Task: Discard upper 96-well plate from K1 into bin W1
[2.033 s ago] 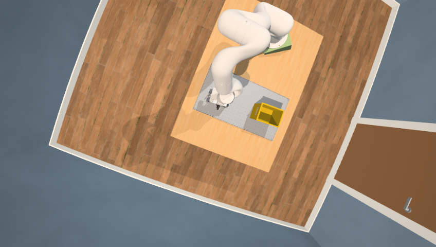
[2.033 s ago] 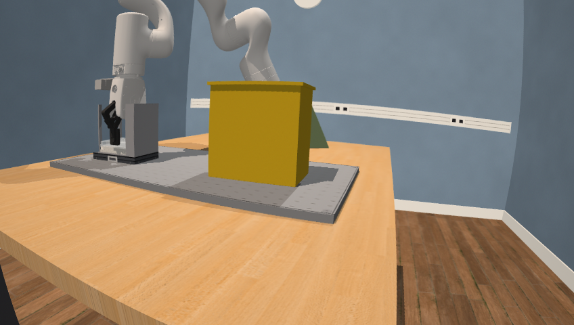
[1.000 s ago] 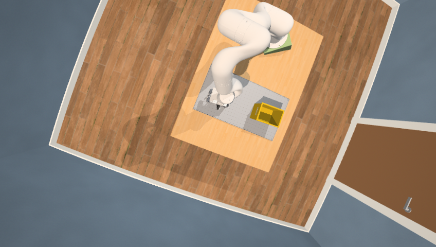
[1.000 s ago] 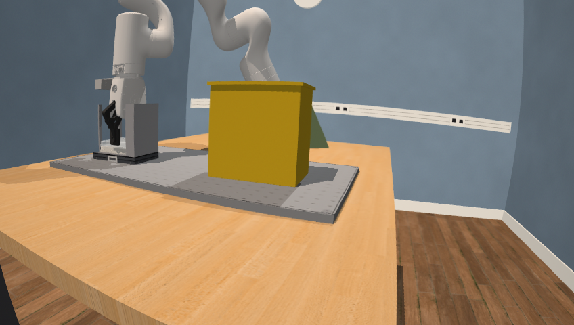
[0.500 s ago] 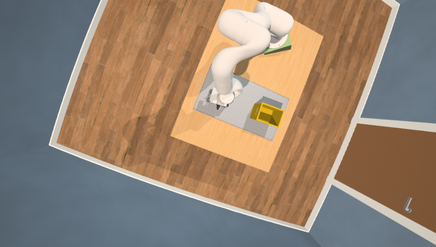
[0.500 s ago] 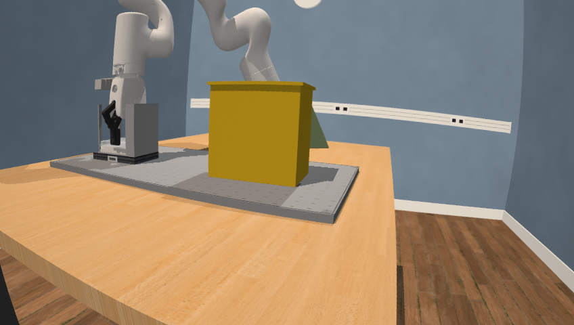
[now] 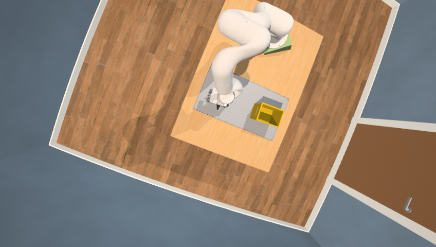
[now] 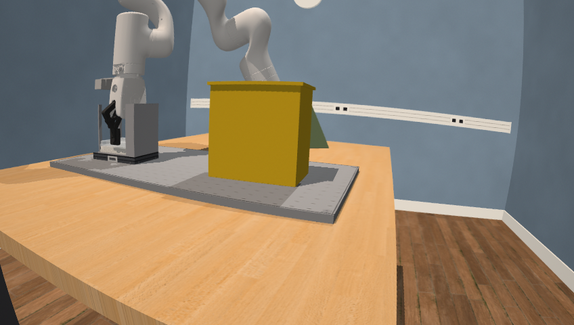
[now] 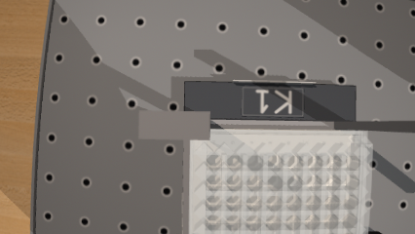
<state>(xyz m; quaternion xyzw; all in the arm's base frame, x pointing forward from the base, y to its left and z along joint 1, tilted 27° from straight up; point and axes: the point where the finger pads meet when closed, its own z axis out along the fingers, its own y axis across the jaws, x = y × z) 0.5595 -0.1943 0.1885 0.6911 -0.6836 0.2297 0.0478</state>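
The grey wall is 7 cm to the left of my hand and 3 cm above it. Also, from my hand: clear 96-well plate (1 cm below); then yellow plastics bin W1 (2 cm ahead, 36 cm to the left, 4 cm above).
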